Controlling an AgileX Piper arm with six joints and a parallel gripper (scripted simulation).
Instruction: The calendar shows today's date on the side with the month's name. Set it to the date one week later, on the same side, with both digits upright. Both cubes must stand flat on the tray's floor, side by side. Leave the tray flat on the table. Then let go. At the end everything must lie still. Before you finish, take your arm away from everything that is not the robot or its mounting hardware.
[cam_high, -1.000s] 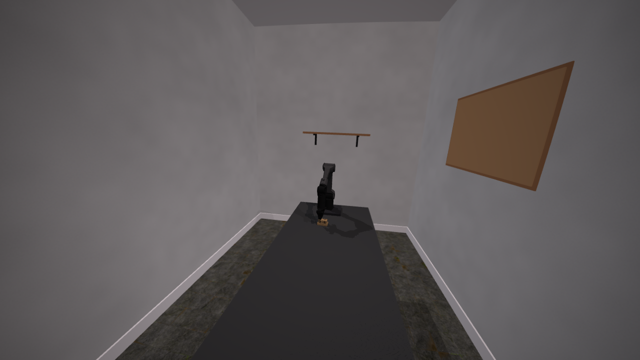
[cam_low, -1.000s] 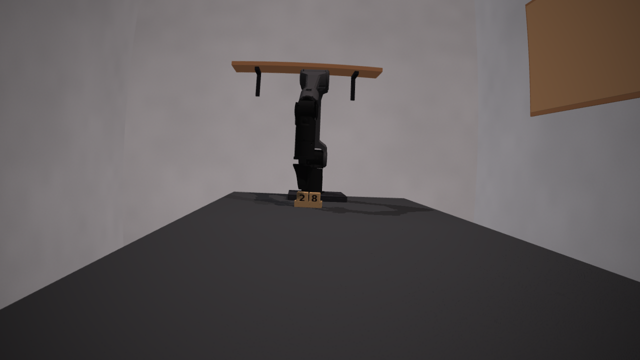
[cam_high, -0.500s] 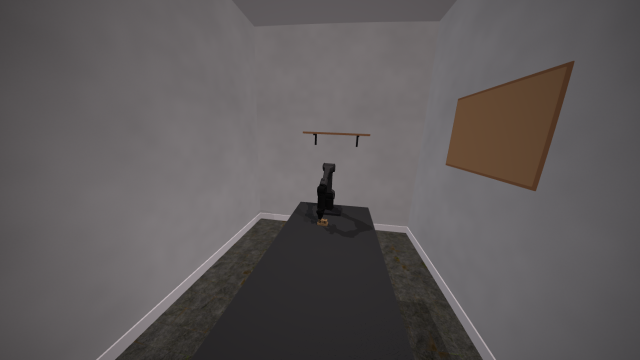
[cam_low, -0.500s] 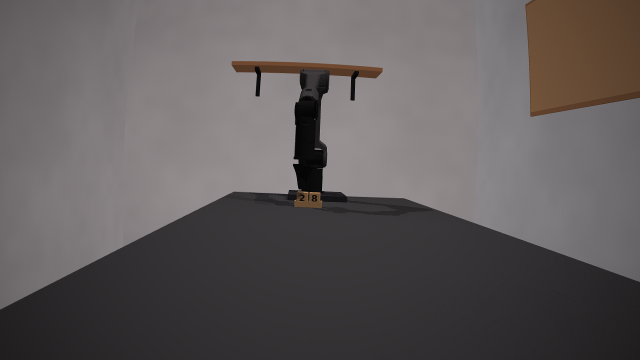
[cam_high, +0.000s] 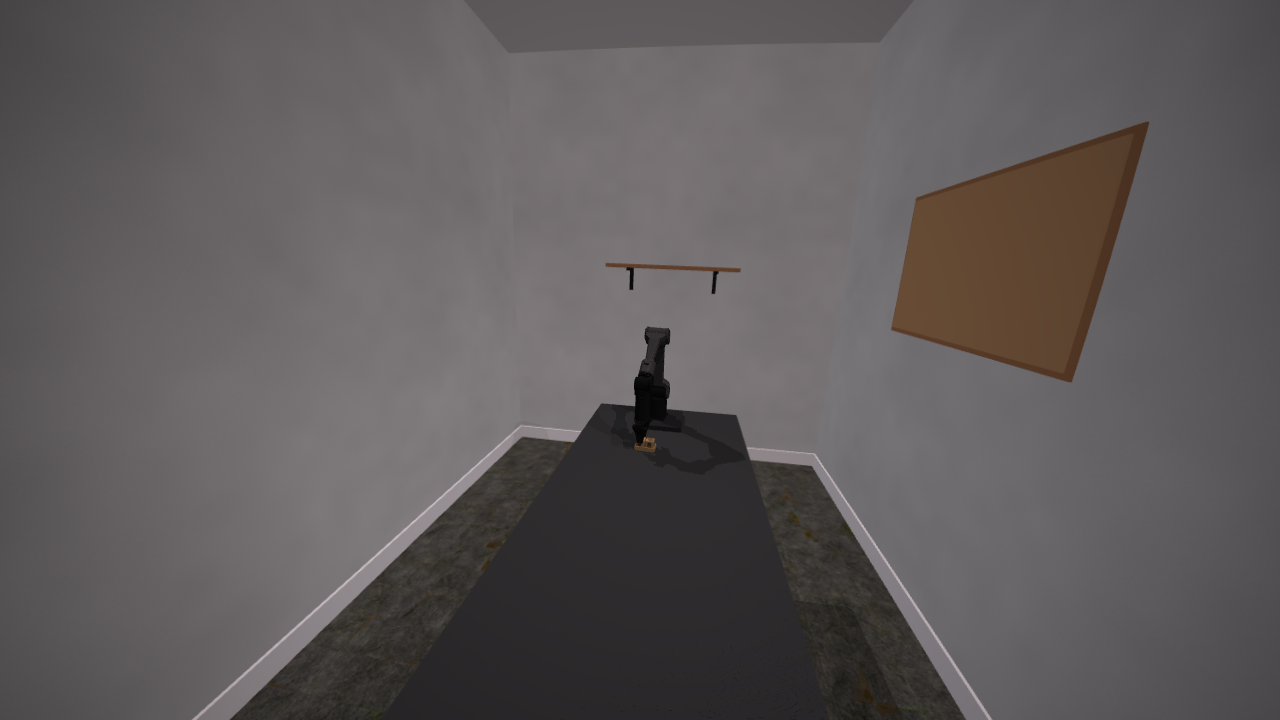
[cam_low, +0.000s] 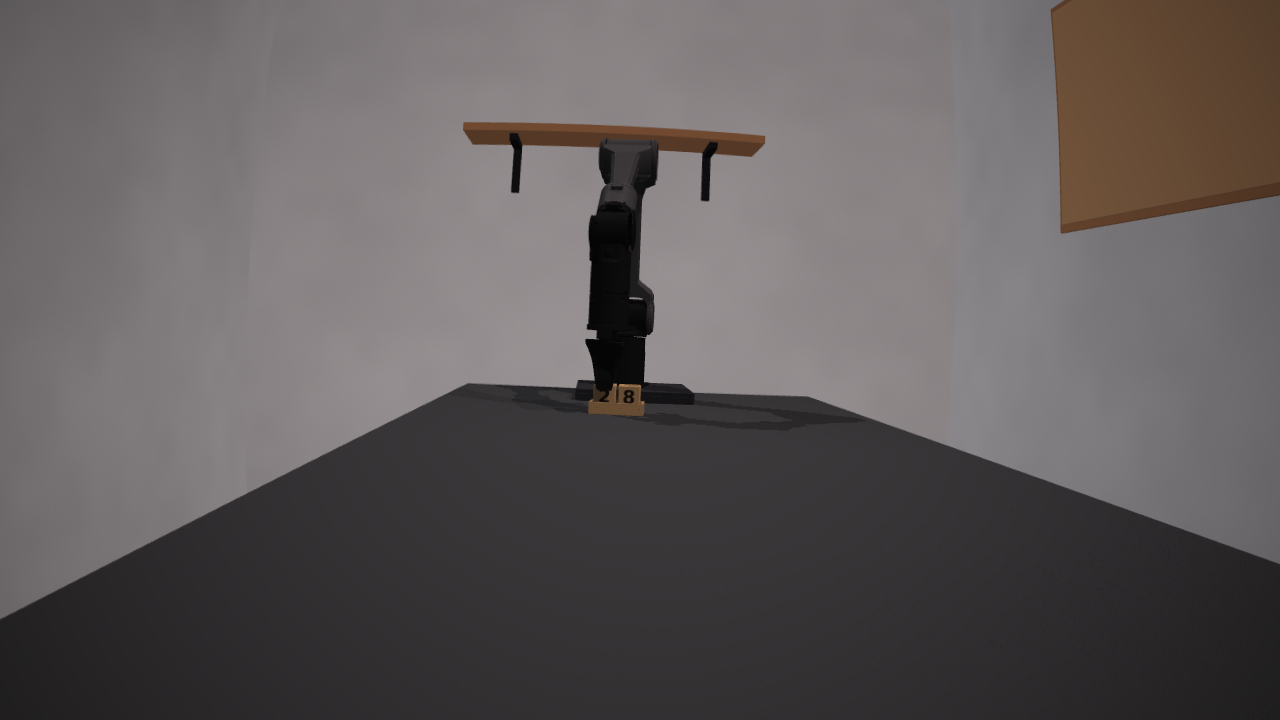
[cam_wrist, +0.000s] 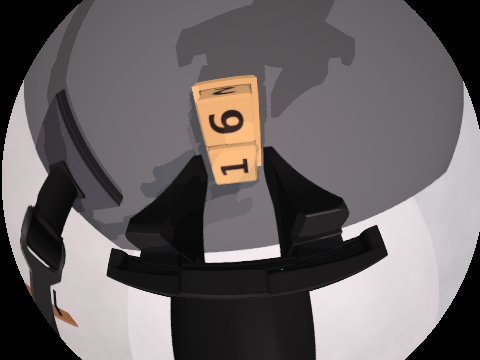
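Now: the wooden cube 1 cm below my hand. The rest, counted from my hand: wooden tray 3 cm below, 2 cm to the left.
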